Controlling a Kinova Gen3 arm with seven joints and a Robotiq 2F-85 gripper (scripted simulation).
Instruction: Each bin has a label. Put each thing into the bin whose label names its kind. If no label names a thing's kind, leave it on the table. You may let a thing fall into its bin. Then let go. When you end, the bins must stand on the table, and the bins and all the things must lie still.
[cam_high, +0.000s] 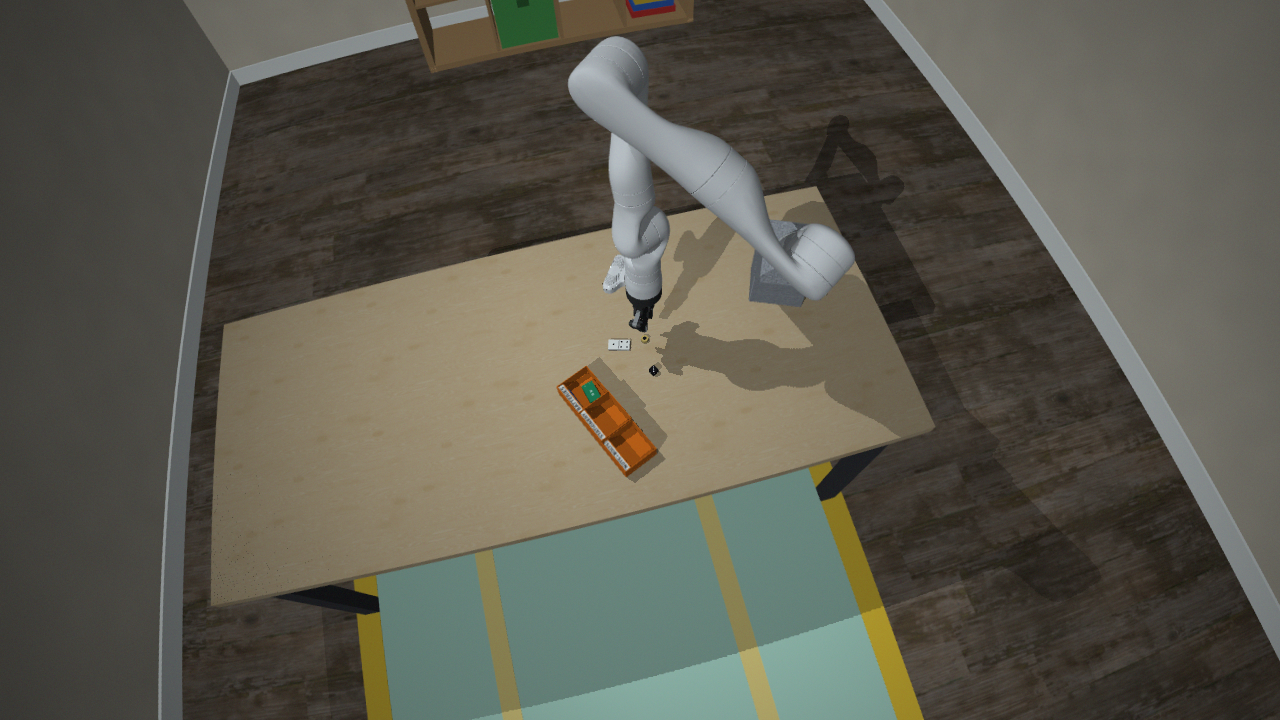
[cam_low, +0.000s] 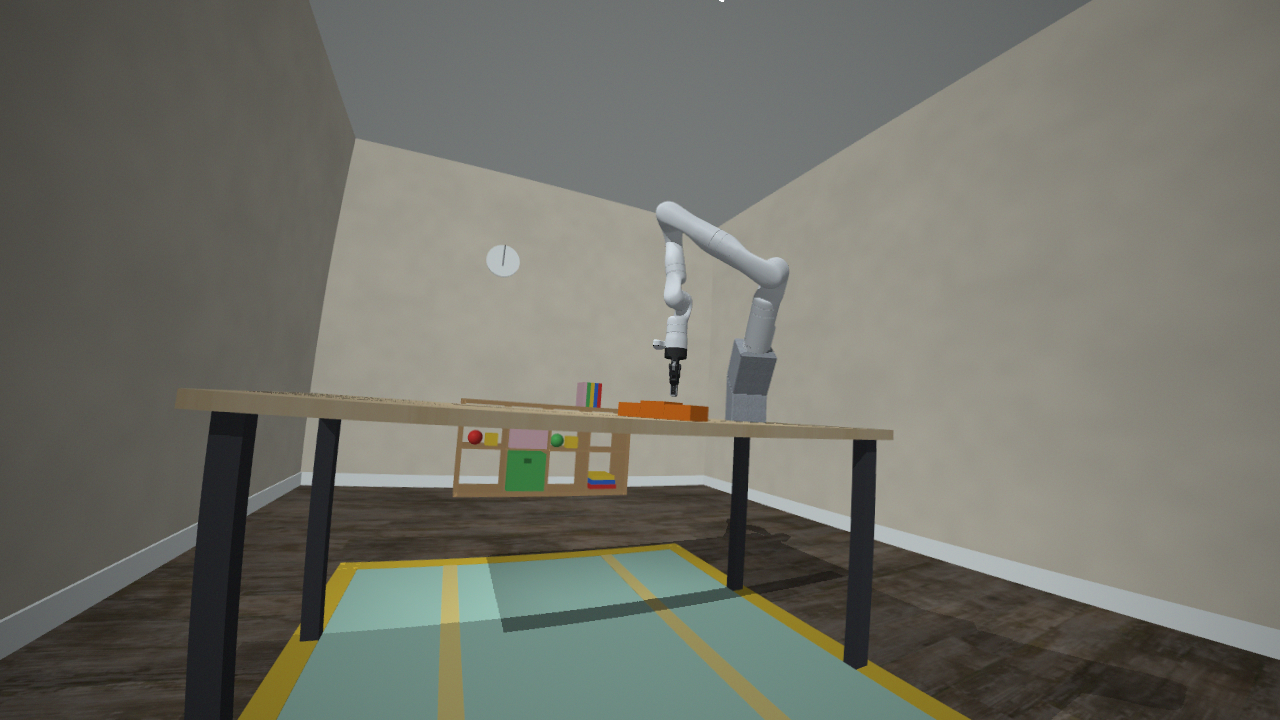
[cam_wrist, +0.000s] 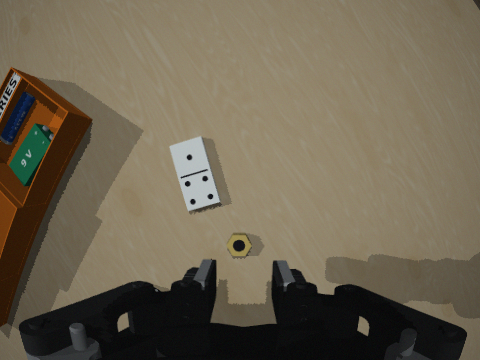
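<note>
The brass hex nut lies 9 cm below my hand. From my hand the other things lie so: green 9V battery: 15 cm ahead, 11 cm to the left, 7 cm below; white domino: 8 cm below, 6 cm ahead; black die: 9 cm to the left, 8 cm below.
</note>
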